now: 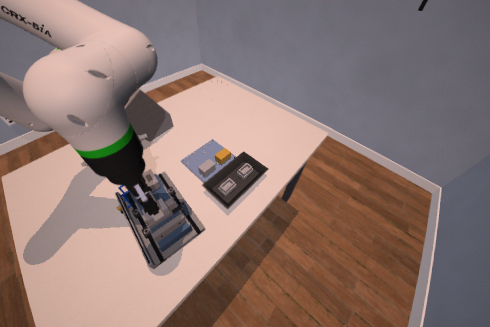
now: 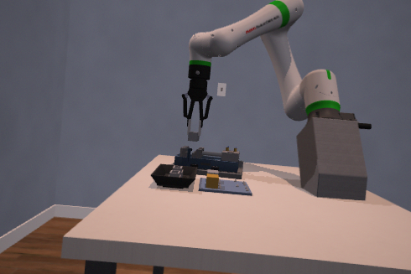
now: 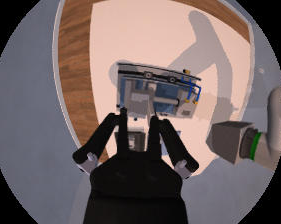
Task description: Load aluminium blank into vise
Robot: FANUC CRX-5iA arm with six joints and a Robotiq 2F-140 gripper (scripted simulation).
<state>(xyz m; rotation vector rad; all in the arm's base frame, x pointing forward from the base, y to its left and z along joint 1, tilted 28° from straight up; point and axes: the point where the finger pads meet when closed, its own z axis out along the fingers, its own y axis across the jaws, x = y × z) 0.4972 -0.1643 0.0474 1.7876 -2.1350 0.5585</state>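
My gripper is now 7 cm past the vise, 2 cm to the right of it and 14 cm above it. The rest, counted from my hand: brass blank: 6 cm behind, 35 cm to the left, 16 cm below.
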